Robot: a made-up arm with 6 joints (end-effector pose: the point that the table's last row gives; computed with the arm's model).
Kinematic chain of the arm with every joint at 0, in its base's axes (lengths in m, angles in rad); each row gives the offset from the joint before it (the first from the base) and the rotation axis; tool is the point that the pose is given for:
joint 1: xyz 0 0 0.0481 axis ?
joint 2: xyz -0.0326 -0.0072 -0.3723 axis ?
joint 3: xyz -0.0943 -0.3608 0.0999 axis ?
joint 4: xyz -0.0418 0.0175 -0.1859 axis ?
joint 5: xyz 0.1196 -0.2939 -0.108 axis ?
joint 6: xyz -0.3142 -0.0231 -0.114 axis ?
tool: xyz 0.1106 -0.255 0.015
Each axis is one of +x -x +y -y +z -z.
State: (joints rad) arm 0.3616 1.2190 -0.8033 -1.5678 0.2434 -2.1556
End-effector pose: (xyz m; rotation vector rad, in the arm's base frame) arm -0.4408 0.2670 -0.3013 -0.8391 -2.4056 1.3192
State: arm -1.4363 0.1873 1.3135 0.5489 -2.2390 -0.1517
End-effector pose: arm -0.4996 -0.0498 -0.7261 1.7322 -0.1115 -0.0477
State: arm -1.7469 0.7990 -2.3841 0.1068 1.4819 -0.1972
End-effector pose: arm -0.0309 0.2683 -0.2035 -1.4948 -2.1311 1.4113
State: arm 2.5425 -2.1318 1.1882 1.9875 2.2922 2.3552
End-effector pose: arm -0.1999 -0.6541 -0.1788 0.2428 -1.1906 -1.8006
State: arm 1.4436 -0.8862 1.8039 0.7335 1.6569 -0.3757
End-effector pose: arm 0.1231 0.0277 0.2998 -0.1130 2.1405 -1.2357
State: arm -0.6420 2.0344 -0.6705 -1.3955 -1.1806 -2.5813
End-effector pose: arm -0.2475 0.4772 -0.2727 -1.2506 -1.4085 -1.7207
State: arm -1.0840 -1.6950 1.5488 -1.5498 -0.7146 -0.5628
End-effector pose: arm -0.6603 0.2374 0.3700 0.9721 1.5373 -1.8726
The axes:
joint 1: +z
joint 2: +x
joint 3: +z
joint 4: -x
joint 5: -x
joint 6: +z

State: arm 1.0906 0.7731 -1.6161 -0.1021 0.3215 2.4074
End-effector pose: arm -0.1693 -0.1047 -0.7380 0.8676 0.3777 1.8480
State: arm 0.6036 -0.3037 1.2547 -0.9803 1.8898 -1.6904
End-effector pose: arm 0.4758 -0.8584 -0.4083 -0.0634 -1.0345 0.2848
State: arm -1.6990 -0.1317 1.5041 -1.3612 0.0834 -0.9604
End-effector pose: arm -0.7890 0.3375 -0.8950 1.2009 0.6125 -1.0706
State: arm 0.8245 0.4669 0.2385 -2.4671 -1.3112 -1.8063
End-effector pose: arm -0.3723 -0.6045 -0.4605 -0.2431 -2.0839 -0.5811
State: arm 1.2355 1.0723 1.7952 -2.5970 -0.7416 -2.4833
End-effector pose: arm 0.2725 -0.3193 -1.1242 2.4201 -0.8239 -1.4280
